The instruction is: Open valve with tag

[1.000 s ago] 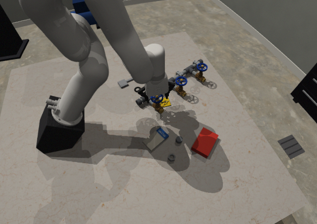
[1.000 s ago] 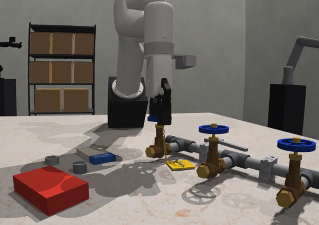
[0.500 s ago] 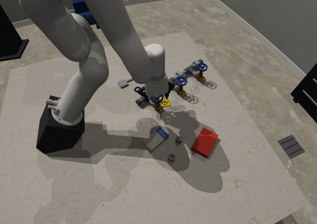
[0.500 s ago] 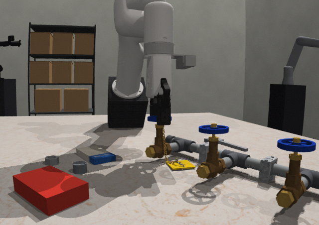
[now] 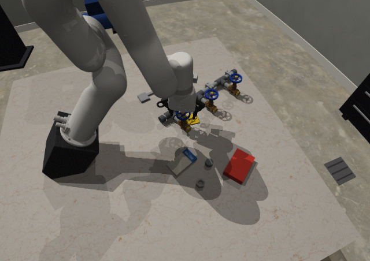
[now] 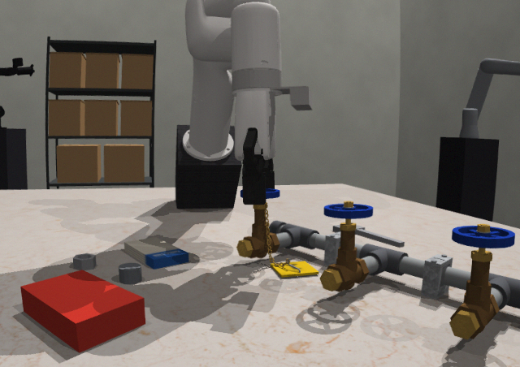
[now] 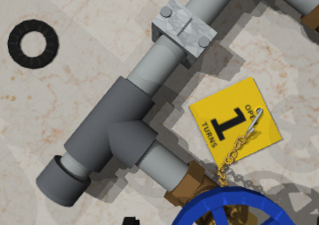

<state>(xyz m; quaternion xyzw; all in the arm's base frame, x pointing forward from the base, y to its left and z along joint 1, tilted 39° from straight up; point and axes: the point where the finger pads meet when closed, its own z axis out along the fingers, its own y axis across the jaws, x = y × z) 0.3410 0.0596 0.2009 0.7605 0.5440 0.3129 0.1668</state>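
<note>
The yellow tag lies 6 cm ahead of my hand, 5 cm to the left of it and 10 cm below it. Round my hand: grey paddle 13 cm behind, 23 cm to the left, 10 cm below; blue-labelled grey pack 3 cm behind, 16 cm to the right, 10 cm below; grey nut 2 cm ahead, 26 cm to the right, 10 cm below.
</note>
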